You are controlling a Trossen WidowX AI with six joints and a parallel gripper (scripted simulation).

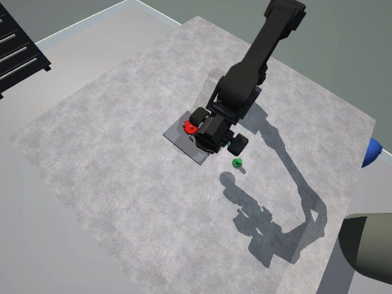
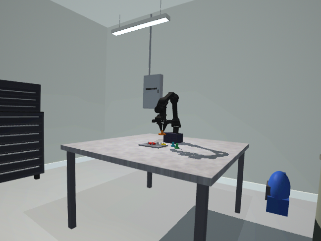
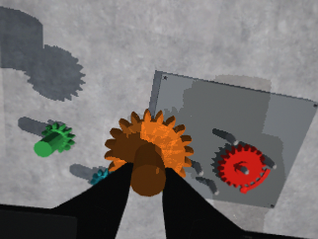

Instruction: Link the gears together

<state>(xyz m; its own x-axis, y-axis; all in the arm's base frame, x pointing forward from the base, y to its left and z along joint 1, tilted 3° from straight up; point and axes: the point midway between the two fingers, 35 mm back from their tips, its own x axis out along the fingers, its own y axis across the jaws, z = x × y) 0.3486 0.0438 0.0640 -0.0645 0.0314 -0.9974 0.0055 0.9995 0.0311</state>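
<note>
My gripper tip is now 12 cm above the yellow gear, 9 cm past it and 3 cm to the left of it. Also, from my gripper tip: white arrow (13 cm below, 10 cm behind, 1 cm to the right); then teal gear (12 cm below, 11 cm behind, 5 cm to the left); then orange gear (1 cm below).
</note>
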